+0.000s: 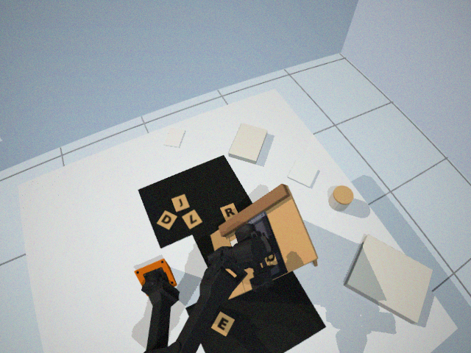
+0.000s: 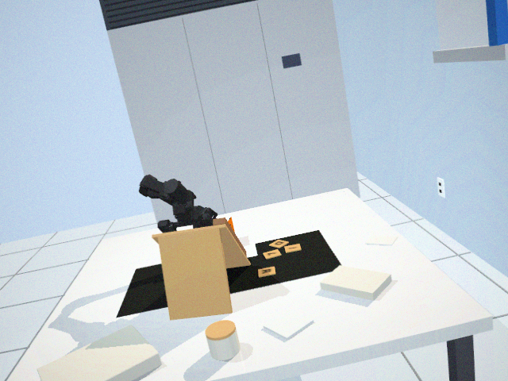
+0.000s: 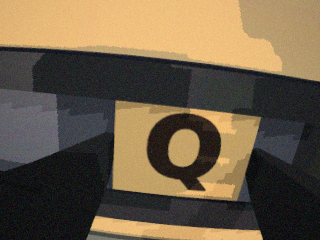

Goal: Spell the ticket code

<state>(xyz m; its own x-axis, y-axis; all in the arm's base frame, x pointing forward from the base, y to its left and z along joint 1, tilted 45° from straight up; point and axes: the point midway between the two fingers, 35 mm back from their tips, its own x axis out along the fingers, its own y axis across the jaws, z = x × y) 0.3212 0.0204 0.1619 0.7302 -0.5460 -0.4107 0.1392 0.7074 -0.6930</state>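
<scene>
Right now the white ticket is 8 cm to the left of my gripper tip, 7 cm below it and 5 cm behind it. Also, from my gripper tip: pale box (39 cm ahead, 23 cm to the right, 14 cm below); lidded jar (39 cm ahead, 13 cm below, 11 cm to the left); black mat (16 cm below, 15 cm behind, 11 cm to the left).
</scene>
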